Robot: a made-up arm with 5 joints. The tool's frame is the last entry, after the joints.
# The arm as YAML. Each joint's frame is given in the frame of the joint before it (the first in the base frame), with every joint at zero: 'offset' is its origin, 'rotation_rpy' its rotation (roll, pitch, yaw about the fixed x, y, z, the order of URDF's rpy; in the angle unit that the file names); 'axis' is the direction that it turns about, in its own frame. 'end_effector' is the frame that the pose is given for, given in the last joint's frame.
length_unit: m
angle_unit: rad
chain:
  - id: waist
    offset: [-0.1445, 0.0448, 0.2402]
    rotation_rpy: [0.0, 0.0, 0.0]
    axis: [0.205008, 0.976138, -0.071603]
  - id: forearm
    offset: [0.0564, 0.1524, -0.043]
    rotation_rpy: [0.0, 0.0, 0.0]
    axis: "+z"
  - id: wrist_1
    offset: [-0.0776, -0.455, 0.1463]
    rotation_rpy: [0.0, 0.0, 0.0]
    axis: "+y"
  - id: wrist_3
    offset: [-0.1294, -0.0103, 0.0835]
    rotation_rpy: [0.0, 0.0, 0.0]
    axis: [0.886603, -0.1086, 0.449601]
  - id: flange
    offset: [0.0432, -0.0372, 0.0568]
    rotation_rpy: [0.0, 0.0, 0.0]
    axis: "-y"
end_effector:
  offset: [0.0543, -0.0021, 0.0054]
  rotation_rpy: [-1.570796, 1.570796, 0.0]
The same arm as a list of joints. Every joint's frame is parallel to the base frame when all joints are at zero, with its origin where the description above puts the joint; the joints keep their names.
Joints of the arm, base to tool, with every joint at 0 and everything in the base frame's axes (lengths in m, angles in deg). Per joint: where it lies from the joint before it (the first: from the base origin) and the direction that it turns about. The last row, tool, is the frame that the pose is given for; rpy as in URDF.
waist: xyz -0.1445 0.0448 0.2402 axis 0.205008 0.976138 -0.071603
forearm: xyz 0.0564 0.1524 -0.043 axis 0 0 1
wrist_1: xyz -0.0776 -0.455 0.1463 axis 0 1 0
wrist_3: xyz -0.1294 -0.0103 0.0835 axis 0.886603 -0.1086 0.449601
flange: xyz 0.0432 -0.0372 0.0568 axis 0 -1 0
tool: xyz 0.0543 -0.0021 0.0054 rpy -90 90 0

